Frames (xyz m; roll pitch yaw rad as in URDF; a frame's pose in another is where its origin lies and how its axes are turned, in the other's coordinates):
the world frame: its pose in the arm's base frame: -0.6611 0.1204 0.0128 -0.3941 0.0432 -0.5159
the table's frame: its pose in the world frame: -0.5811 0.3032 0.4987 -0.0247 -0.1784 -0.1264
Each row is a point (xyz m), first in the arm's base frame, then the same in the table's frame.
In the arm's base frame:
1: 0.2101 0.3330 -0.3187
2: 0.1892 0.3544 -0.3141
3: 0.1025 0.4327 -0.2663
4: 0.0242 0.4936 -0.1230
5: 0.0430 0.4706 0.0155
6: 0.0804 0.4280 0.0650
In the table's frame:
1: 1.0746 0.5532 -0.7315
2: 1.0468 0.5556 -0.7200
3: 0.9414 0.5462 -0.6512
4: 0.8683 0.4896 -0.5034
5: 0.9195 0.4265 -0.3874
6: 0.9815 0.3954 -0.3580

